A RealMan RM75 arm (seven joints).
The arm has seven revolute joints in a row. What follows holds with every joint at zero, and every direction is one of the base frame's. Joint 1 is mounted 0.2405 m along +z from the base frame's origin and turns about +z. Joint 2 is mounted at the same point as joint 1 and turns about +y. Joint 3 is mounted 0.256 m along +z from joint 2 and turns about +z. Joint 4 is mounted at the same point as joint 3 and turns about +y. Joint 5 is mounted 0.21 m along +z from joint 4 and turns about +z. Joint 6 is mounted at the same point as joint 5 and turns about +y. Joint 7 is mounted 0.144 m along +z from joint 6 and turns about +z. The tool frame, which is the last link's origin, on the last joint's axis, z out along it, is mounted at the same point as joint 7; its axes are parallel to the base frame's.
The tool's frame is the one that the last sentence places.
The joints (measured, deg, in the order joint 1, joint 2, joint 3, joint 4, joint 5, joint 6, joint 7), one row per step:
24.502 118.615 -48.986 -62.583 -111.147 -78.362 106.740
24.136 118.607 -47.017 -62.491 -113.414 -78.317 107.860
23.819 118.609 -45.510 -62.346 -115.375 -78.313 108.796
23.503 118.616 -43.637 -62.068 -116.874 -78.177 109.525
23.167 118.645 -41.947 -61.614 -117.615 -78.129 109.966
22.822 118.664 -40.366 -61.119 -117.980 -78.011 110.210
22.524 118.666 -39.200 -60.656 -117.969 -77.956 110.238
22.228 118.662 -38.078 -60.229 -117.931 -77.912 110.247
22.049 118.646 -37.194 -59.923 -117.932 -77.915 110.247
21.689 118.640 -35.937 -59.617 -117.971 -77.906 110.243
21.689 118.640 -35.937 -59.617 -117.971 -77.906 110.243
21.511 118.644 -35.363 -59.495 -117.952 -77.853 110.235
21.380 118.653 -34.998 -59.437 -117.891 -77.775 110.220
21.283 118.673 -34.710 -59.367 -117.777 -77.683 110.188
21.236 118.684 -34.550 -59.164 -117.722 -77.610 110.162
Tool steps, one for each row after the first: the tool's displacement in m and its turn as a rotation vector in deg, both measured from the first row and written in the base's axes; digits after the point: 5 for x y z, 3 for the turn. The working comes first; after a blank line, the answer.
Tool pose at each row, in the base's axes (x y z in m, rotation vector in deg; the steps are taken from these numbers as rounded here):
0.24436 0.36277 0.06516 -140.227 46.374 32.361
0.25575 0.36057 0.06960 -138.197 49.330 30.630
0.26534 0.35806 0.07242 -136.636 51.872 29.080
0.27508 0.35562 0.07651 -134.525 54.346 28.291
0.28316 0.35288 0.07970 -132.634 56.505 28.371
0.29043 0.35023 0.08278 -130.761 58.333 28.797
0.29565 0.34798 0.08494 -129.382 59.579 29.414
0.30060 0.34570 0.08710 -128.044 60.716 30.023
0.30414 0.34408 0.08889 -127.057 61.500 30.473
0.30955 0.34124 0.09171 -125.565 62.571 30.993
0.30955 0.34124 0.09171 -125.565 62.571 30.993
0.31204 0.33995 0.09310 -124.816 63.028 31.256
0.31364 0.33914 0.09412 -124.275 63.286 31.459
0.31480 0.33860 0.09486 -123.819 63.473 31.705
0.31577 0.33817 0.09467 -123.572 63.747 31.872

0.01139 -0.00220 0.00444 0.525 -0.620 -2.951
0.02098 -0.00471 0.00726 0.747 -1.166 -5.439
0.03072 -0.00715 0.01135 1.479 -1.211 -7.946
0.03880 -0.00989 0.01454 2.178 -0.685 -9.989
0.04607 -0.01254 0.01762 3.001 0.018 -11.755
0.05129 -0.01479 0.01978 3.655 0.738 -12.929
0.05624 -0.01707 0.02194 4.308 1.435 -14.025
0.05978 -0.01869 0.02373 4.807 1.940 -14.802
0.06519 -0.02153 0.02655 5.591 2.563 -15.950
0.06519 -0.02153 0.02655 5.591 2.563 -15.950
0.06768 -0.02282 0.02794 6.018 2.858 -16.480
0.06928 -0.02363 0.02896 6.361 3.061 -16.817
0.07044 -0.02417 0.02970 6.668 3.280 -17.066
0.07141 -0.02460 0.02951 6.751 3.474 -17.294

